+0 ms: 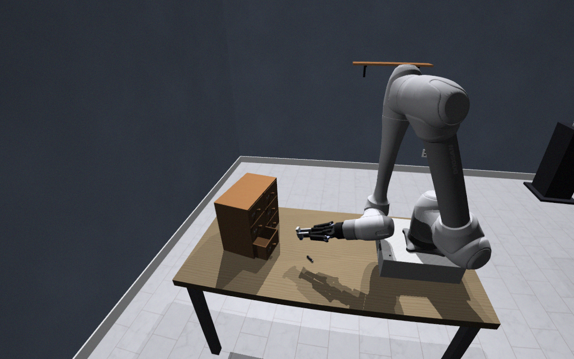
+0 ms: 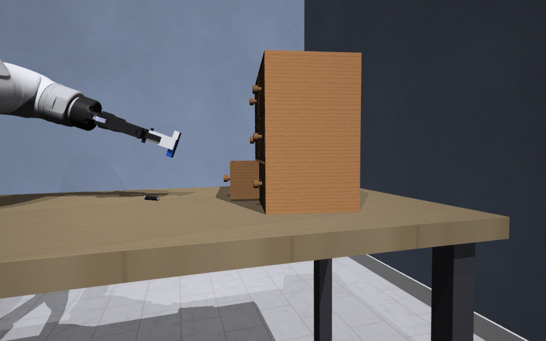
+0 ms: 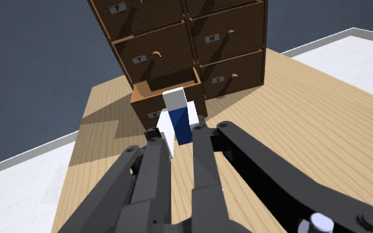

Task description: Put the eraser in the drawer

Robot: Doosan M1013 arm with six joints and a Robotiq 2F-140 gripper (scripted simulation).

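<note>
My gripper is now 250 mm short of the drawer and 120 mm above it. Also, from my hand: eraser (30 mm ahead); small black cylinder (140 mm below, 30 mm behind, 20 mm to the left).
</note>
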